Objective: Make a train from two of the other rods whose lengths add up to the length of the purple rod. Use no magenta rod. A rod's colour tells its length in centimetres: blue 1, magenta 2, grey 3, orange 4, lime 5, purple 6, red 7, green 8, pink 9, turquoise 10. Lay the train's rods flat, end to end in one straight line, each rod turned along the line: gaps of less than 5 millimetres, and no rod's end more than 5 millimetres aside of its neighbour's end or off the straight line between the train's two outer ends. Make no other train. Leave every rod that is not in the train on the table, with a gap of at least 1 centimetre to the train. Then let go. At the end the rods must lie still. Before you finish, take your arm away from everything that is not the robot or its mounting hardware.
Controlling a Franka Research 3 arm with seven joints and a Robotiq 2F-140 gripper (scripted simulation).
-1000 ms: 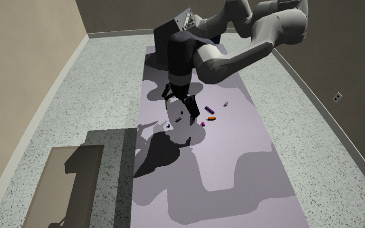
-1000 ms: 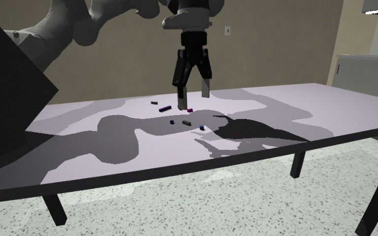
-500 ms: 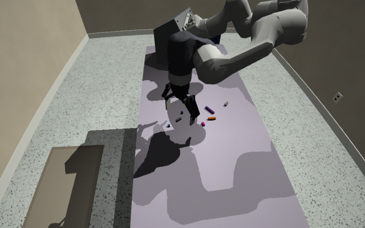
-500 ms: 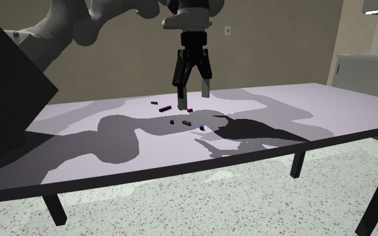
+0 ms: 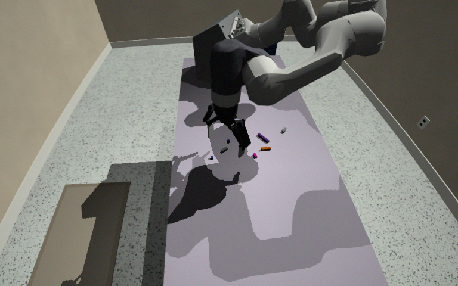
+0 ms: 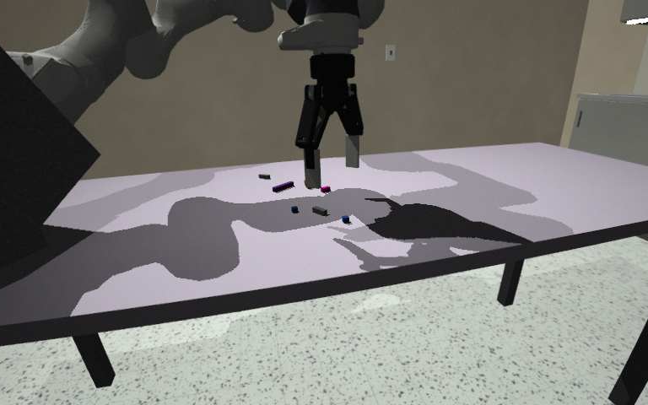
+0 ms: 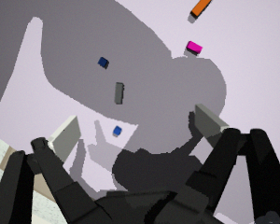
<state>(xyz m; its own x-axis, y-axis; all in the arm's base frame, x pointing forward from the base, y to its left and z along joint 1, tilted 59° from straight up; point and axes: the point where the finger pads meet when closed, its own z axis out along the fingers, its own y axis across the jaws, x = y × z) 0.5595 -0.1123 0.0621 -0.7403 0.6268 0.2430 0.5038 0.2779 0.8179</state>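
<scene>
The magenta rod is 1 cm behind my hand, 12 cm to the left of it and 8 cm below it. Also, from my hand: purple rod 11 cm behind, 15 cm to the left, 8 cm below; orange rod 5 cm behind, 16 cm to the left, 8 cm below.
</scene>
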